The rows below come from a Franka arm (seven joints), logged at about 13 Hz.
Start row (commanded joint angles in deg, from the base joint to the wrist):
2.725 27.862 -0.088 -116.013 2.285 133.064 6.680
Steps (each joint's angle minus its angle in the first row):
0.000 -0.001 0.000 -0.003 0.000 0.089 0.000
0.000 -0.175 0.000 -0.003 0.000 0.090 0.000
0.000 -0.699 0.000 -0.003 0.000 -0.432 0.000
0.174 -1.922 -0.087 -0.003 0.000 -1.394 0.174
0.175 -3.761 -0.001 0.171 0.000 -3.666 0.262
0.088 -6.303 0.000 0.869 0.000 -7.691 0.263
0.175 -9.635 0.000 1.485 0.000 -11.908 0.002
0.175 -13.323 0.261 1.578 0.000 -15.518 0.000
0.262 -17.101 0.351 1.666 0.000 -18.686 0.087
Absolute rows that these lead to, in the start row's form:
2.725 27.861 -0.088 -116.016 2.285 133.153 6.680
2.725 27.687 -0.088 -116.016 2.285 133.154 6.680
2.725 27.163 -0.088 -116.016 2.285 132.632 6.680
2.899 25.940 -0.175 -116.016 2.285 131.670 6.854
2.900 24.101 -0.089 -115.842 2.285 129.398 6.942
2.813 21.559 -0.088 -115.144 2.285 125.373 6.943
2.900 18.227 -0.088 -114.528 2.285 121.156 6.682
2.900 14.539 0.173 -114.435 2.285 117.546 6.680
2.987 10.761 0.263 -114.347 2.285 114.378 6.767

